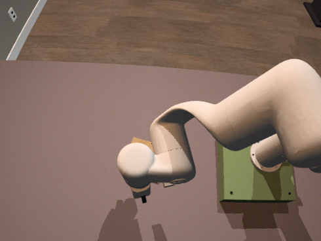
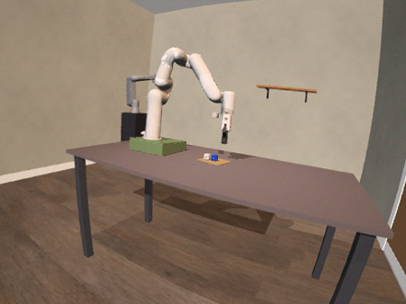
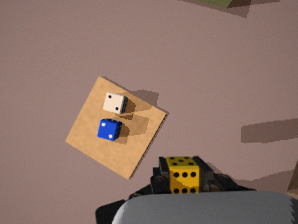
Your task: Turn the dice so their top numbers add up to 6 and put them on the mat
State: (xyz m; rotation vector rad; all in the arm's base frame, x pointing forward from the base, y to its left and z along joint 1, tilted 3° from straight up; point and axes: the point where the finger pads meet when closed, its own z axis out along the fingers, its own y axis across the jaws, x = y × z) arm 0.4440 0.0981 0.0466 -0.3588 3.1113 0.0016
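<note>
Now: hand 60 mm past the white die, 110 mm to the left of it and 90 mm above it. From my hand the other things lie so: yellow die (10 mm below); then blue die (10 mm behind, 110 mm to the right, 90 mm below); then tan mat (10 mm behind, 110 mm to the right, 110 mm below).
</note>
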